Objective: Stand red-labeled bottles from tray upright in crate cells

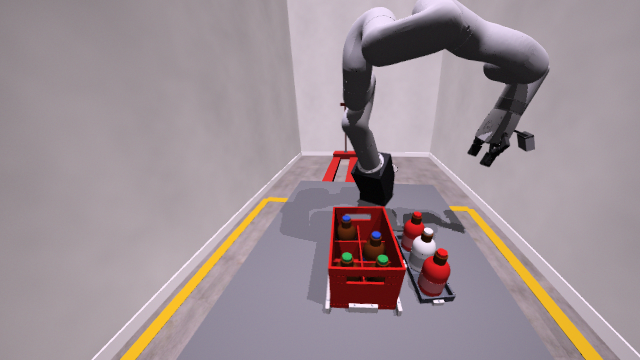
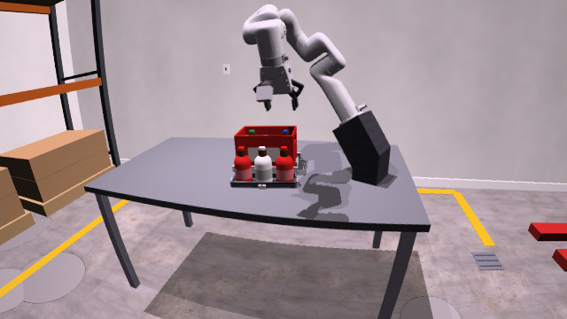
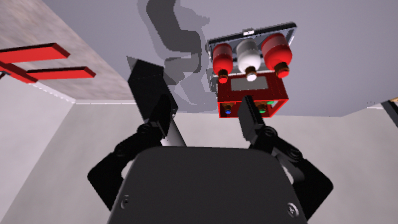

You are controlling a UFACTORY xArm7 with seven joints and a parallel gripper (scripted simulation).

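My hand is 28 cm above the white bottle, 19 cm to the left of it and 10 cm short of it. Round my hand: red crate (40 cm to the right, 28 cm below, 11 cm ahead); dark tray (35 cm below, 18 cm to the right, 10 cm ahead).
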